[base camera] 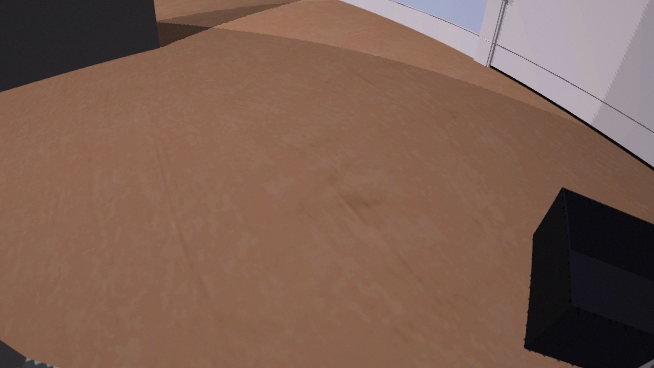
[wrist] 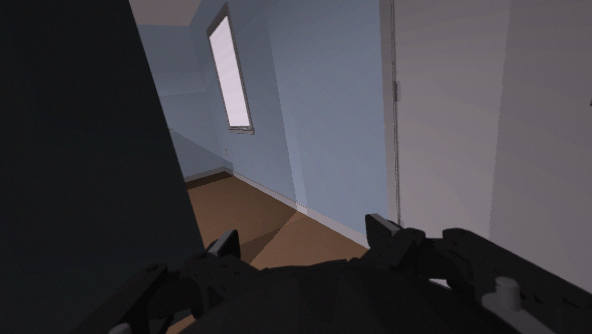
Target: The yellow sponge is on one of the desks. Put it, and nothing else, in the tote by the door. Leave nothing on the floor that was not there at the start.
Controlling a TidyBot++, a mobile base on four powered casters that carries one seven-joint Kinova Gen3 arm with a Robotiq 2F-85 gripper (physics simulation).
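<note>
My gripper is open, with its two fingertips wide apart and no object between them in the wrist view. The yellow sponge, the desks' tops and the tote do not show clearly in either view. A black box-like object is at the lower right of the base camera view; I cannot tell what it is.
A tall dark panel stands at the left. A white door is at the right, beside a blue wall. A window is farther back. Brown floor runs between panel and wall.
</note>
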